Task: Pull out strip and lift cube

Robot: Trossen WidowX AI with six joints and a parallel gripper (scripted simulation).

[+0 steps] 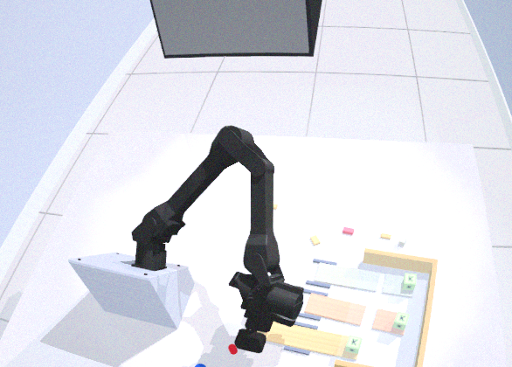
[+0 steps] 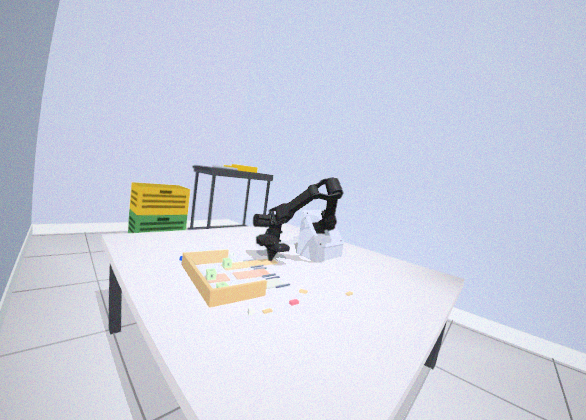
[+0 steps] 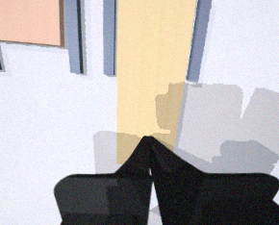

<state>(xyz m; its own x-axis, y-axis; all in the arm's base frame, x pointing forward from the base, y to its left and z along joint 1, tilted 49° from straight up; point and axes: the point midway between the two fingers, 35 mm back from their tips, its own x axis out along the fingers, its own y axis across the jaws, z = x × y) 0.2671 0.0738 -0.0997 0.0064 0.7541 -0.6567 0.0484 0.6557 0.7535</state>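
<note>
Now: the pale wooden strip 10 cm ahead of my gripper tip and 1 cm to the right of it. Round my gripper tip: red peg 6 cm behind, 7 cm to the right, 1 cm above.
</note>
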